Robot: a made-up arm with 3 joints. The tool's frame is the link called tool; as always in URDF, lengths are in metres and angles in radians.
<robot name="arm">
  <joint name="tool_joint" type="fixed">
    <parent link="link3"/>
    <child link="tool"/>
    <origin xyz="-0.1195 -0.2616 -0.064" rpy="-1.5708 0 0"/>
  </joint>
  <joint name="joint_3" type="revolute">
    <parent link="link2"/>
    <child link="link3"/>
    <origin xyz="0.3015 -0.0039 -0.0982" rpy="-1.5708 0 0"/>
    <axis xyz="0 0 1"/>
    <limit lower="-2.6" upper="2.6"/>
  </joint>
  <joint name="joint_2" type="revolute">
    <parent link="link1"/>
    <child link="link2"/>
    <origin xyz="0.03 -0.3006 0.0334" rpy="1.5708 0 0"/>
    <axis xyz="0 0 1"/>
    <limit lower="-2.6" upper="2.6"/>
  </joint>
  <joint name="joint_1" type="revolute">
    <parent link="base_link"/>
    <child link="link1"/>
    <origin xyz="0 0 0.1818" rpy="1.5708 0 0"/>
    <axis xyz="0 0 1"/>
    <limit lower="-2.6" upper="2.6"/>
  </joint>
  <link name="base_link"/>
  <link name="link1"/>
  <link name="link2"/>
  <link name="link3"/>
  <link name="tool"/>
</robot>
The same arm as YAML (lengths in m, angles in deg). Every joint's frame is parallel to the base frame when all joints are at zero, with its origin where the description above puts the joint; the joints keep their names.
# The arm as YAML. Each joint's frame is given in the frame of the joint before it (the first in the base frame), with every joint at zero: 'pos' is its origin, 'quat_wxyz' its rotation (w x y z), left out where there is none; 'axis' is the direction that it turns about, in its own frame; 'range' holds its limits. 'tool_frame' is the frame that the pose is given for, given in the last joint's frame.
length_unit: m
angle_unit: deg
joints:
  - joint: joint_1
    pos: [0.0, 0.0, 0.1818]
    axis: [0.0, -1.0, 0.0]
    range: [-148.97, 148.97]
  - joint: joint_2
    pos: [0.03, -0.0334, -0.3006]
    axis: [0.0, 0.0, -1.0]
    range: [-148.97, 148.97]
  - joint: joint_3
    pos: [0.3015, 0.0039, 0.0982]
    axis: [0.0, -1.0, 0.0]
    range: [-148.97, 148.97]
tool_frame:
  pos: [-0.1195, 0.064, -0.2616]

